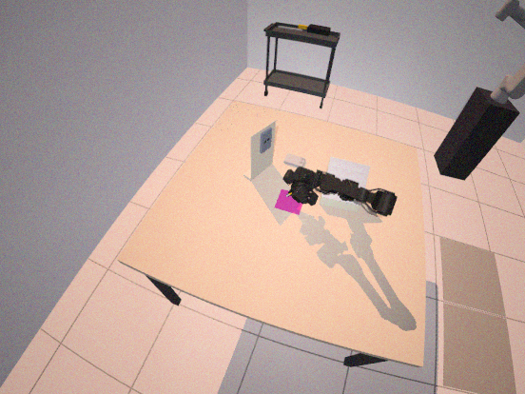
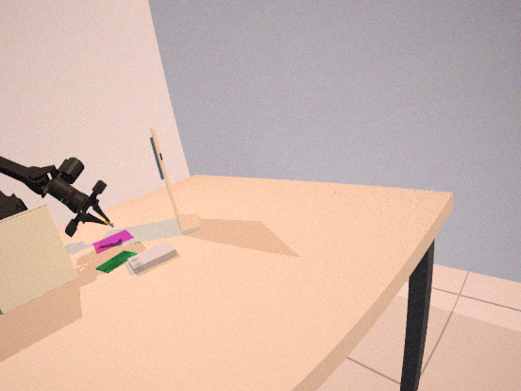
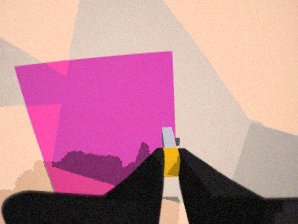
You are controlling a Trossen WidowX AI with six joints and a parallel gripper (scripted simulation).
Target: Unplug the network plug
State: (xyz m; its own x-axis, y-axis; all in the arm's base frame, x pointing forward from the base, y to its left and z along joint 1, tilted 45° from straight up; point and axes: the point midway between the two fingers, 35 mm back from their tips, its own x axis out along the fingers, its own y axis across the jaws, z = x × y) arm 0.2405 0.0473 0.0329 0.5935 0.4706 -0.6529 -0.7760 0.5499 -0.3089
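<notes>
The magenta marked square is 10 mm behind my gripper tip and 60 mm below it. The rest, counted from my gripper tip: network plug right at my gripper tip; green patch 50 mm behind, 180 mm to the right, 60 mm below; upright panel 170 mm ahead, 170 mm to the right, 70 mm above.
</notes>
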